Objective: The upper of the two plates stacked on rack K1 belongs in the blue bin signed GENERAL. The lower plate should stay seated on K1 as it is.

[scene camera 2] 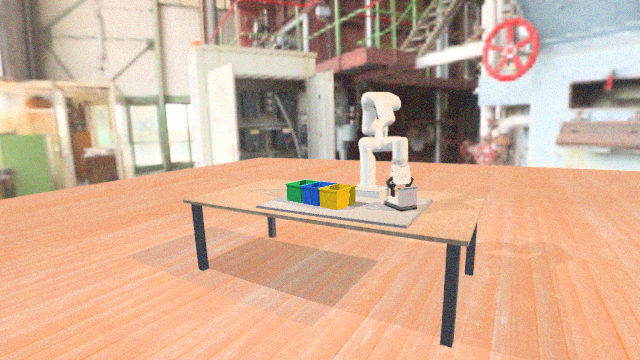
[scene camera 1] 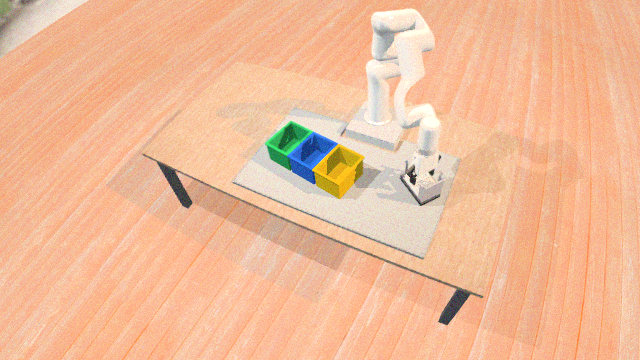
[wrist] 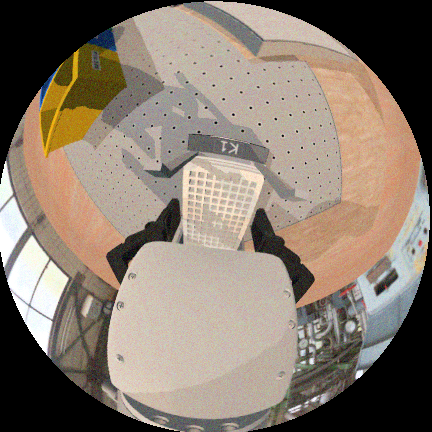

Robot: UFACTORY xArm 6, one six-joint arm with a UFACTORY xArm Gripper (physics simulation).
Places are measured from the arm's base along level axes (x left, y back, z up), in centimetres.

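Pixels of known places: gripper, fingertip midpoint: (scene camera 1: 421, 178) (wrist: 216, 213); arm's base, origin of the base link: (scene camera 2: 367, 186) (scene camera 1: 377, 117).
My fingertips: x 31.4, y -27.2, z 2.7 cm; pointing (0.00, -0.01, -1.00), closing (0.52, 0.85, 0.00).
Note:
For each thing: its top centre in the pictures, then the offset to it from my fingertips. "spot": a spot on its surface instead. Level surfaces: height alone.
- upper plate, middle of its top: (wrist: 215, 217) (scene camera 1: 422, 181) dx +0.9, dy -0.6, dz -0.7 cm
- rack K1, middle of its top: (wrist: 211, 262) (scene camera 1: 423, 168) (scene camera 2: 400, 184) dx +0.3, dy -0.2, dz +6.0 cm
- blue bin, middle of its top: (scene camera 1: 312, 149) (scene camera 2: 319, 184) dx -43.7, dy -9.3, dz +4.0 cm
- green bin, surface spot: (scene camera 1: 279, 155) (scene camera 2: 294, 190) spot: dx -56.5, dy -15.7, dz +0.7 cm
- grey perforated mat, its level: dz -5.9 cm
- wooden table, its level: dz -7.2 cm
The upper plate (wrist: 222, 192), a pale plate with a grid of square holes, lies in rack K1 (scene camera 1: 432, 192) (scene camera 2: 407, 198) (wrist: 202, 143). The lower plate is mostly hidden beneath it, and I cannot make it out clearly. My gripper (scene camera 1: 421, 175) (scene camera 2: 400, 187) (wrist: 216, 213) is open and low over the rack. In the wrist view its black fingers stand on either side of the upper plate, with nothing held between them. The blue bin (scene camera 1: 302, 167) (scene camera 2: 311, 195) (wrist: 106, 39) stands in the middle of the bin row; its sign is not readable.
The green bin (scene camera 1: 279, 155) (scene camera 2: 294, 193) and yellow bin (scene camera 1: 327, 183) (scene camera 2: 336, 199) (wrist: 92, 117) flank the blue bin. The yellow bin stands nearest the rack. The bins and rack stand on a grey perforated mat (scene camera 1: 380, 225) (scene camera 2: 370, 216) (wrist: 300, 120) on the wooden table (scene camera 1: 200, 125).

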